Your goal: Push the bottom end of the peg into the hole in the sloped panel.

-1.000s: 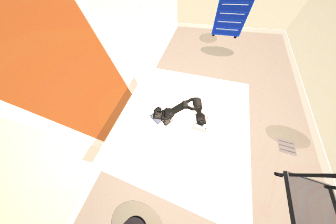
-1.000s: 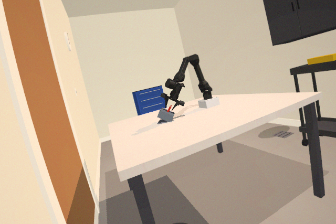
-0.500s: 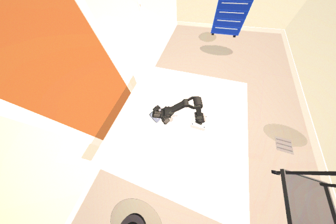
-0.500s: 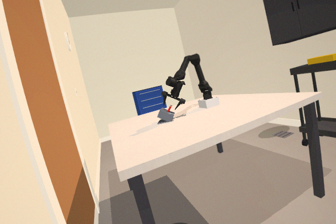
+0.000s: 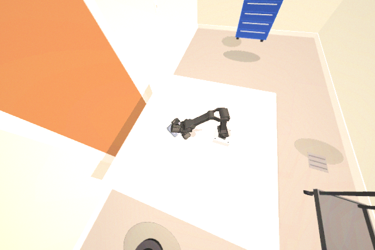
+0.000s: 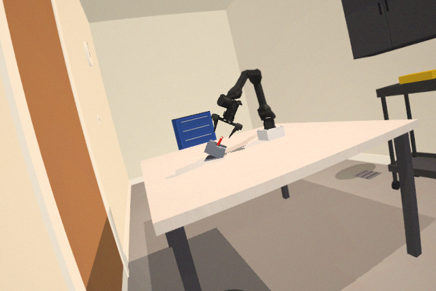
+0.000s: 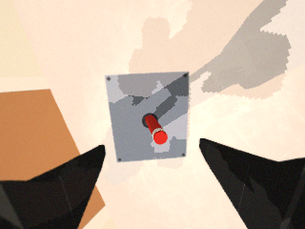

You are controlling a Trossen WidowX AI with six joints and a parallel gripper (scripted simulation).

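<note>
My gripper tip is 10 mm short of the red peg, 10 mm to the left of it and 30 mm above it. Round my gripper tip: grey sloped panel (50 mm ahead, 20 mm to the right, 70 mm below).
</note>
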